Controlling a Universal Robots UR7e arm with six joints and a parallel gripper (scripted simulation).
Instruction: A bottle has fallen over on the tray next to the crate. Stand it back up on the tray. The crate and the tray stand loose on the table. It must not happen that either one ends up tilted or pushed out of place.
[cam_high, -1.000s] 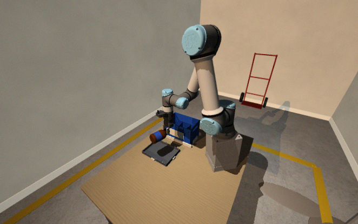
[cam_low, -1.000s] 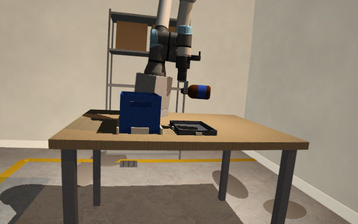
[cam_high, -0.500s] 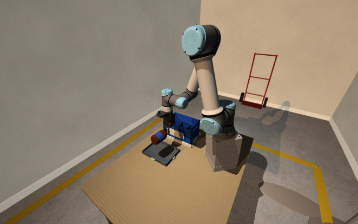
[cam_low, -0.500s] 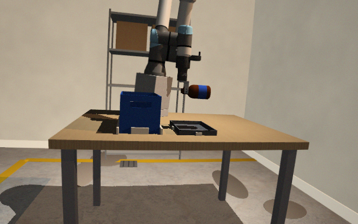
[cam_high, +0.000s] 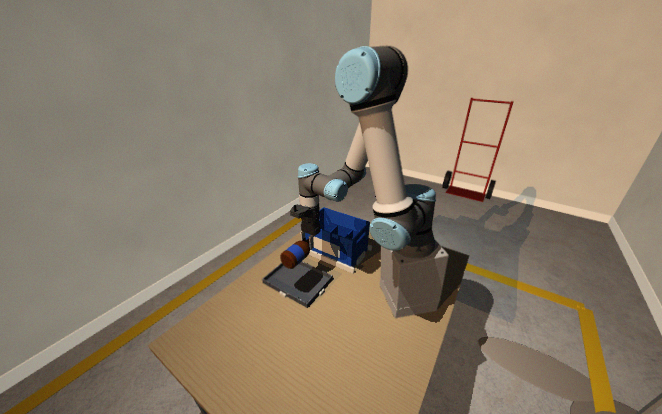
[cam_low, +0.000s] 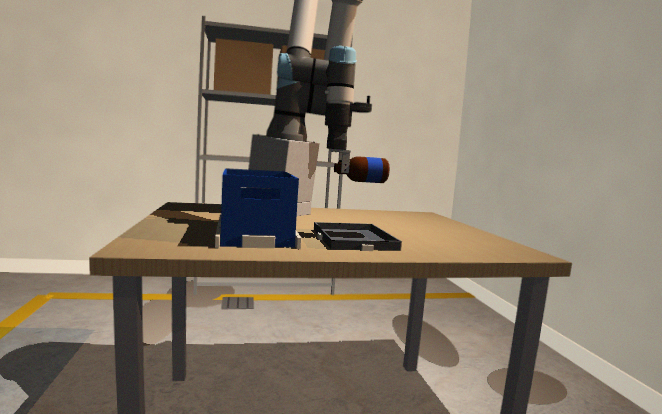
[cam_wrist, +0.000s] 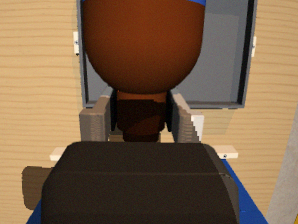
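My hand is 50 mm to the right of the brown bottle and 10 mm above it. The rest, counted from my hand: tray 30 mm ahead, 40 mm to the left, 190 mm below; blue crate 20 mm ahead, 240 mm to the right, 120 mm below.
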